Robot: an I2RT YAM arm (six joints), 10 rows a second.
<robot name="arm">
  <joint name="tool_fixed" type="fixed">
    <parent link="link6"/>
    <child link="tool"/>
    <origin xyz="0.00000 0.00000 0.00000" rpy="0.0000 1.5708 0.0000"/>
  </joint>
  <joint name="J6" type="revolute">
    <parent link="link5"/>
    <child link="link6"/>
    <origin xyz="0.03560 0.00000 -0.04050"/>
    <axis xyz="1 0 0"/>
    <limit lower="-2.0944" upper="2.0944"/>
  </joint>
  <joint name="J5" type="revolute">
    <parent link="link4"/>
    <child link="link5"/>
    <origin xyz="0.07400 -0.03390 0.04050"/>
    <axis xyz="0 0 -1"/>
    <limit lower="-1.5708" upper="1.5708"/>
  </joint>
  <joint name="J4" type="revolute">
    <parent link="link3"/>
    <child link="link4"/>
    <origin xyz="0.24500 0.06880 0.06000"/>
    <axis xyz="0 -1 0"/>
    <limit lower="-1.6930" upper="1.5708"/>
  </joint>
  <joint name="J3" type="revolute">
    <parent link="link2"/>
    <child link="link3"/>
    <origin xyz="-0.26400 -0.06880 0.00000"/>
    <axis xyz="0 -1 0"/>
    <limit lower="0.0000" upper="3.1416"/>
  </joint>
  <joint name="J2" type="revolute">
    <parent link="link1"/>
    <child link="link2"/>
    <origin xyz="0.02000 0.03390 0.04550"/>
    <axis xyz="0 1 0"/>
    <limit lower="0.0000" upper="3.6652"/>
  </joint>
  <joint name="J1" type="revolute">
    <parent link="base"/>
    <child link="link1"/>
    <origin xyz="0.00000 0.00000 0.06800"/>
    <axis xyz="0 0 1"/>
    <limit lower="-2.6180" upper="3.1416"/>
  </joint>
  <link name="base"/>
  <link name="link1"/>
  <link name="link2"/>
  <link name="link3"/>
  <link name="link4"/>
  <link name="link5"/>
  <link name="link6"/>
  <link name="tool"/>
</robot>
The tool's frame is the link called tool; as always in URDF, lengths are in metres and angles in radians.
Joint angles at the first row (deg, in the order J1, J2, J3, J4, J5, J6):
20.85 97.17 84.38 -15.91 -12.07 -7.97
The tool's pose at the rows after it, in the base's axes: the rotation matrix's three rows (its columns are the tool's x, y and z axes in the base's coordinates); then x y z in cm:
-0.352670 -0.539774 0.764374; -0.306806 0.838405 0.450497; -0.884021 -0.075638 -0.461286; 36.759 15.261 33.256
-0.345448 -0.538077 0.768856; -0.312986 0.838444 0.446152; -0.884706 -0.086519 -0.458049; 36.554 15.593 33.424
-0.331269 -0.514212 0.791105; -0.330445 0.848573 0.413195; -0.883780 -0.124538 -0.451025; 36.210 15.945 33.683
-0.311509 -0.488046 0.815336; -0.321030 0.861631 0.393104; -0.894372 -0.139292 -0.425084; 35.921 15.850 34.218
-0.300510 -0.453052 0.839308; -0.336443 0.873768 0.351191; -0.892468 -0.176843 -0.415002; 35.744 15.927 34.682
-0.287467 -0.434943 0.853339; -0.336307 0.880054 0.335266; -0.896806 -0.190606 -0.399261; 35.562 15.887 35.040
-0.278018 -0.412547 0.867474; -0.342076 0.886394 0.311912; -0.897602 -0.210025 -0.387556; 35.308 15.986 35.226
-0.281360 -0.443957 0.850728; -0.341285 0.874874 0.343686; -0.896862 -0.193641 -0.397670; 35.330 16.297 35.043
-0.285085 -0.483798 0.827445; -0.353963 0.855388 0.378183; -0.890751 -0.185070 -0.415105; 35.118 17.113 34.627
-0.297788 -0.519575 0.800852; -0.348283 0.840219 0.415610; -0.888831 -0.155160 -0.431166; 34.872 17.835 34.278
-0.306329 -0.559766 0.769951; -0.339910 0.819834 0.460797; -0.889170 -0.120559 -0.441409; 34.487 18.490 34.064
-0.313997 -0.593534 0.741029; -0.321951 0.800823 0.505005; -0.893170 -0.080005 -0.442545; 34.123 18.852 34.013
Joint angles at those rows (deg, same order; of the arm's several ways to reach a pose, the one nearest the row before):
21.86 96.34 84.29 -15.69 -7.67 -8.91
22.50 96.15 84.36 -15.68 -6.78 -9.10
23.43 95.63 84.17 -15.41 -3.70 -9.89
23.64 94.67 83.67 -14.17 -1.90 -9.75
24.14 94.31 84.09 -14.30 1.30 -10.61
24.31 93.78 83.95 -13.72 2.62 -10.86
24.78 93.28 83.55 -13.16 4.61 -11.23
25.02 93.67 83.80 -13.59 2.77 -10.98
26.11 94.16 83.80 -14.18 1.41 -11.10
27.06 94.54 83.82 -14.82 -0.33 -10.06
27.96 94.58 83.64 -15.28 -2.64 -9.02
28.44 94.31 83.28 -15.35 -5.23 -7.71

